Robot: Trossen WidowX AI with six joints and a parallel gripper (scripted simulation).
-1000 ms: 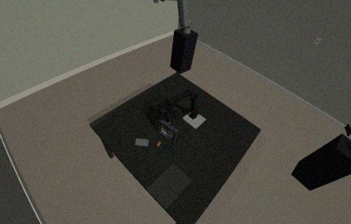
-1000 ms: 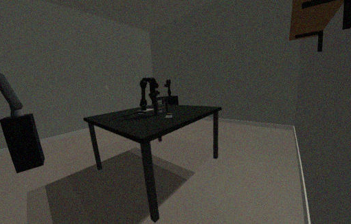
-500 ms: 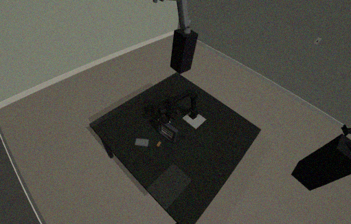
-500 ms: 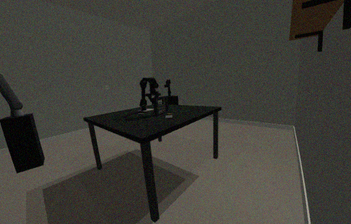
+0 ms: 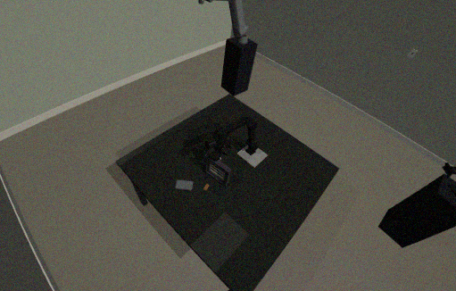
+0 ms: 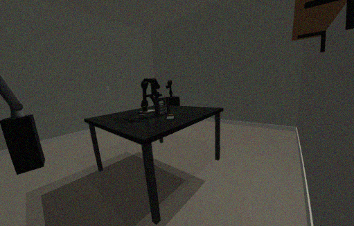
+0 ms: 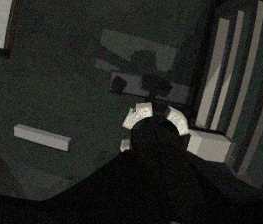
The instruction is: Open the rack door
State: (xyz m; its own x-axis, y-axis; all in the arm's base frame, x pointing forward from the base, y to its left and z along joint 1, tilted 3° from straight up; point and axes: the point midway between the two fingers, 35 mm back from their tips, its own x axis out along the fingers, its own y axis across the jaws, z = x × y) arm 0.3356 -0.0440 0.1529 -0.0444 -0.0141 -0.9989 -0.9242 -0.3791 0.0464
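Now: the dark handle 1 cm to the left of my gripper tip and 2 cm below it. Round my gripper tip: small orange piece: 17 cm ahead, 9 cm to the left, 14 cm below.
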